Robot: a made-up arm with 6 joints. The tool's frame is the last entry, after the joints.
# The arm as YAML. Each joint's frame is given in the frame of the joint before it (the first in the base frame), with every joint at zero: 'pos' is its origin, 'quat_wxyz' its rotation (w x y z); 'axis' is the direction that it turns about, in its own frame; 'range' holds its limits. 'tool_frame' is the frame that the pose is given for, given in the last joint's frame.
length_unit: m
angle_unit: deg
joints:
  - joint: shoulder
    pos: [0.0, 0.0, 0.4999]
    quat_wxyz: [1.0, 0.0, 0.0, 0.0]
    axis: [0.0, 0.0, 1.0]
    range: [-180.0, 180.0]
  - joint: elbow
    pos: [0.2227, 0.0, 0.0]
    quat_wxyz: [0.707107, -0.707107, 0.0, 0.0]
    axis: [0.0, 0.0, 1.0]
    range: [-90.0, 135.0]
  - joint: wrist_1
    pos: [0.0, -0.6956, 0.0]
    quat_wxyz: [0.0, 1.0, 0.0, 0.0]
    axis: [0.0, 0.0, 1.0]
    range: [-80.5, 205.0]
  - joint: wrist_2
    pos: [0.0, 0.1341, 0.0]
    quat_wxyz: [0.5, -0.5, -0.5, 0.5]
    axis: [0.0, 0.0, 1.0]
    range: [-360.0, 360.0]
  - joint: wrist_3
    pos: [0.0, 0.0, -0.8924]
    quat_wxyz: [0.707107, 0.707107, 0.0, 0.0]
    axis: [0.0, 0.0, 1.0]
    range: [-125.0, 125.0]
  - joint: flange
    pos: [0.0, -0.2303, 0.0]
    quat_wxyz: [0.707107, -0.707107, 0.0, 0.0]
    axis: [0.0, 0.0, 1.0]
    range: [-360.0, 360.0]
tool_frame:
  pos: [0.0, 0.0, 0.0]
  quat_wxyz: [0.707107, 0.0, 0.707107, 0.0]
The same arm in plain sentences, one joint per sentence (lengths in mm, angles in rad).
The arm has six revolute joints in a row. What follows holds with every joint at zero, and every direction is one of the base frame's. Joint 1 sits 499.9 mm along +z from the base frame's origin and turns about +z, from -3.1416 to 3.1416 rad. Joint 2 sits 222.7 mm along +x from joint 1 and turns about +y, from -1.5708 to 2.3562 rad. Joint 3 sits 695.6 mm along +z from joint 2 and turns about -y, from -1.4050 to 3.5779 rad. Joint 4 sits 134.1 mm along +z from joint 3 and turns about -x, from -6.2832 to 6.2832 rad. Joint 5 sits 892.4 mm along +x from joint 4 and turns about -y, from -2.1817 to 2.1817 rad. Joint 6 sits 230.3 mm along +x from joint 5 and turns about -x, from -6.2832 to 6.2832 rad. The tool frame, which is the frame that the pose is given for, sits at the same point as joint 6; its axes are parallel to the base frame's.
